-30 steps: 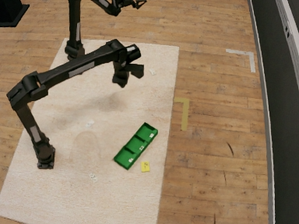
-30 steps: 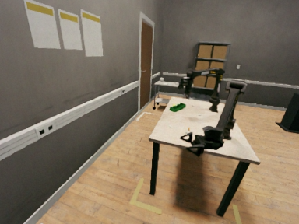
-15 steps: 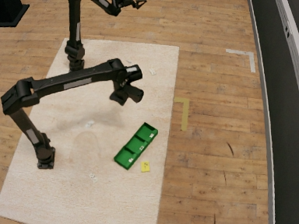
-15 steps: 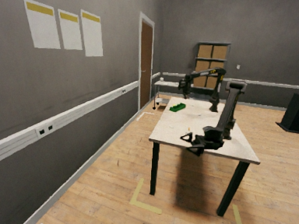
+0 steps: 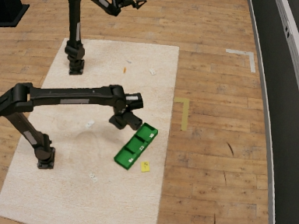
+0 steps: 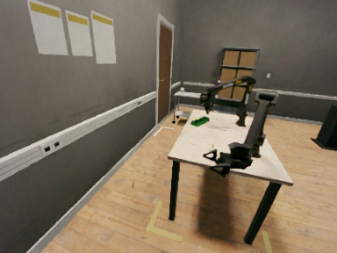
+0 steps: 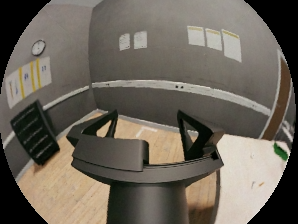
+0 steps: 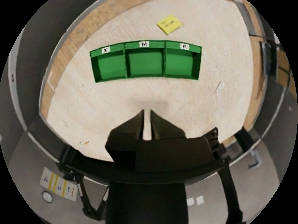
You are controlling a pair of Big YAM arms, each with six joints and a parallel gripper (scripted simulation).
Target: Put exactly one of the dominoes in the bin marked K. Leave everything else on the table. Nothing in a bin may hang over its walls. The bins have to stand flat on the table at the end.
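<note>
My right gripper is now 11 cm above the green bin, 7 cm short of it and 3 cm to the left of it.
</note>
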